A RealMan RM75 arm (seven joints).
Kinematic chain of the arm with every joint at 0, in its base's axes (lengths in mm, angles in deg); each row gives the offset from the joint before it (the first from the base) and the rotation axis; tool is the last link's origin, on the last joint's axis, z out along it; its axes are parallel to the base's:
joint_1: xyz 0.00 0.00 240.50 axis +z
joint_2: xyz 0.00 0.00 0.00 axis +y
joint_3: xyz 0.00 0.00 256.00 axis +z
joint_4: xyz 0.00 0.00 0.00 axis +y
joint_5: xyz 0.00 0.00 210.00 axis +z
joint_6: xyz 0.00 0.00 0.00 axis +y
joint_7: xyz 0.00 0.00 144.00 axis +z
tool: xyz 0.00 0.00 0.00
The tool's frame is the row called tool.
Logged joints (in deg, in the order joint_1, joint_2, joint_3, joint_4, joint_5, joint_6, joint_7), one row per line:
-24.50, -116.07, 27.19, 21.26, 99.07, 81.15, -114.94
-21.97, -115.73, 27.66, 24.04, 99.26, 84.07, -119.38
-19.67, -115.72, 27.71, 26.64, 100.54, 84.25, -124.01
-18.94, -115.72, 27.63, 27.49, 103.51, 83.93, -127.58
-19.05, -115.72, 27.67, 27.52, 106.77, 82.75, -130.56
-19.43, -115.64, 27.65, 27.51, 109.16, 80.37, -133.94
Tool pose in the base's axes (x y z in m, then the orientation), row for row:
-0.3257, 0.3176, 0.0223, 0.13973, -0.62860, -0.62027, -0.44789
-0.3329, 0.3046, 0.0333, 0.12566, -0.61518, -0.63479, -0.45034
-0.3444, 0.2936, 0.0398, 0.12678, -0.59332, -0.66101, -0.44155
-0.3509, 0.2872, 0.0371, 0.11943, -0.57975, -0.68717, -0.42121
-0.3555, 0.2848, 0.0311, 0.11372, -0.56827, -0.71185, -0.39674
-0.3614, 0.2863, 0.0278, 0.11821, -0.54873, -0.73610, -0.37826
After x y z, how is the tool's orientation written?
As a quaternion, w x y z.
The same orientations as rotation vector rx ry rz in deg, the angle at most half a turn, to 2 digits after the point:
-104.07, -102.69, -74.15
-102.66, -105.94, -75.15
-98.95, -110.24, -73.64
-97.10, -115.09, -70.54
-95.49, -119.61, -66.66
-91.97, -123.37, -63.40

